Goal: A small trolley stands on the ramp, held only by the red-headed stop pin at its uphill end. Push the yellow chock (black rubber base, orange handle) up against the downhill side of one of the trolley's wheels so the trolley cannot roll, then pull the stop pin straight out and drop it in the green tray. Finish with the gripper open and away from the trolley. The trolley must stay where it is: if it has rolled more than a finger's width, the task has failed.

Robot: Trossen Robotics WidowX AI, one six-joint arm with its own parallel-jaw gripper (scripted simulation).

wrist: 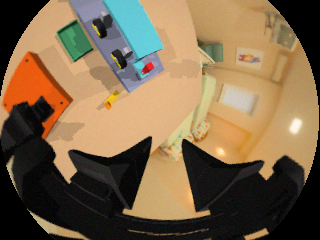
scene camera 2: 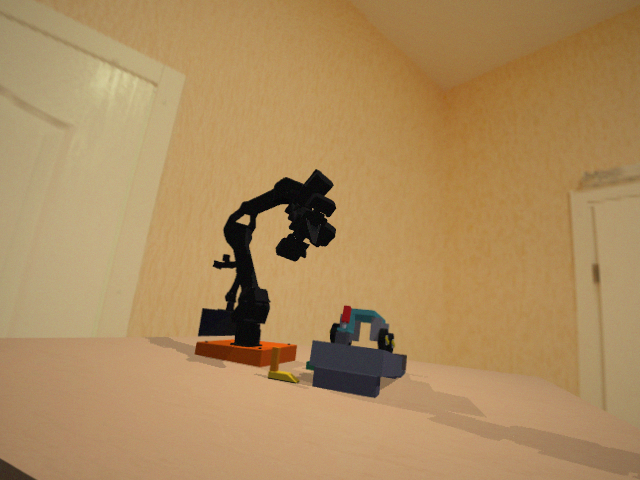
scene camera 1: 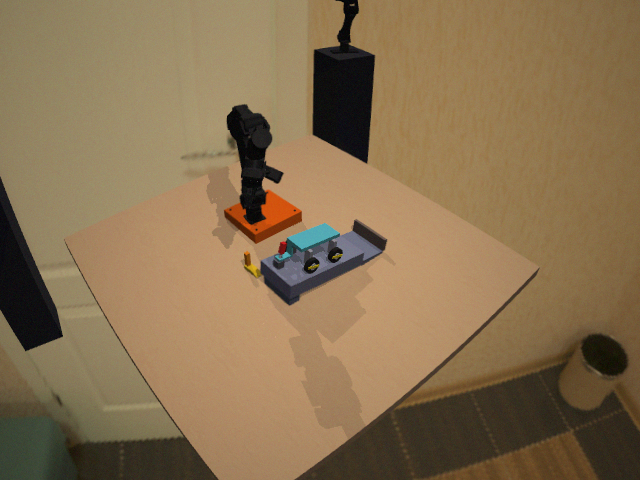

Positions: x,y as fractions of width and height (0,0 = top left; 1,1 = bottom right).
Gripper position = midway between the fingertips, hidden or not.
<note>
In view: my gripper (scene camera 2: 0.48,0.52) and a grey-blue ramp (scene camera 1: 0.46,0.58).
My gripper is seen too in the wrist view (wrist: 0.52,0.59) and in scene camera 1 (scene camera 1: 0.39,0.43). The grey-blue ramp also shows in scene camera 2 (scene camera 2: 0.55,0.75).
</note>
